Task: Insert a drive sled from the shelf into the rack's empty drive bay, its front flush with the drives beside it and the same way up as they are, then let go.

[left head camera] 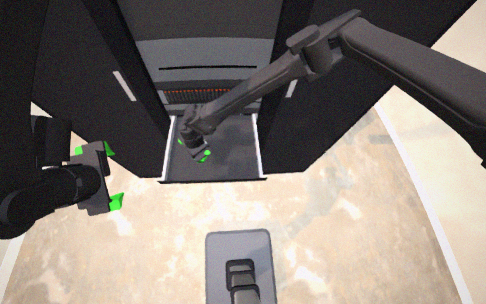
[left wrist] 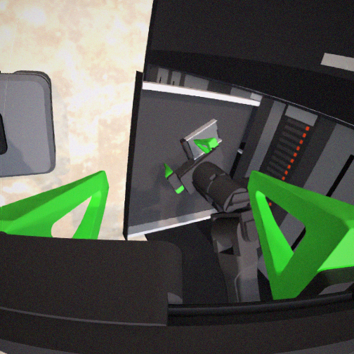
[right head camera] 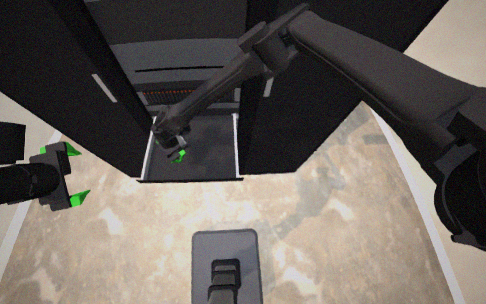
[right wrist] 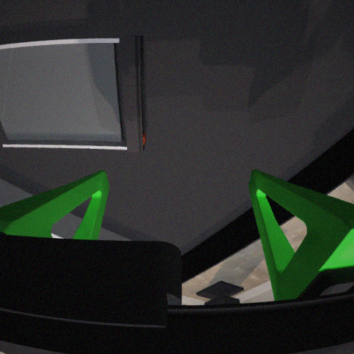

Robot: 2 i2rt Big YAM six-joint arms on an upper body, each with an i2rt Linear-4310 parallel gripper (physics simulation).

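Frame: origin at the left arm's base, x ahead, y left, z up, level; millimetres.
Seen in the pictures: left gripper, between the fingertips: (left head camera: 116,173) (right head camera: 83,172); right gripper, between the fingertips: (left head camera: 196,154) (right head camera: 174,154).
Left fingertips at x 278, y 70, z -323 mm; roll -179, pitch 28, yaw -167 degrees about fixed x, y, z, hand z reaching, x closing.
Note:
Offsets run from my left fingertips to a thing's top centre. "spot": to the spot under its first point. Level surfaces: height alone.
A drive sled (left wrist: 197,136) (right wrist: 60,95) with a grey body, light side rails and a dark front lies on the dark pulled-out shelf {dz -349 mm} (left head camera: 230,160) (right head camera: 212,160) (left wrist: 155,120) (right wrist: 200,145); in the head views the right arm mostly hides it. My right gripper (left head camera: 193,149) (right head camera: 169,150) (left wrist: 179,152) (right wrist: 178,177) is open over the shelf, near the sled, with nothing between its fingers. My left gripper (left head camera: 116,175) (right head camera: 82,173) is open, left of the rack. Drives with red lights {spot: dx +440, dy -129, dz -175 mm} (left head camera: 195,95) (right head camera: 165,95) (left wrist: 289,150) stand in a row; the right arm covers part of them, and I cannot make out the empty bay.
Tall black rack panels {spot: dx +420, dy -822, dz -340 mm} (left head camera: 320,120) (right head camera: 295,120) flank the shelf. White rails (left head camera: 258,150) (right head camera: 237,145) (left wrist: 200,93) run along its sides. The right arm reaches across the rack front from the right. A grey pedestal base {dz -1006 mm} (left head camera: 220,250) (right head camera: 202,250) (left wrist: 35,125) stands on the floor before the rack.

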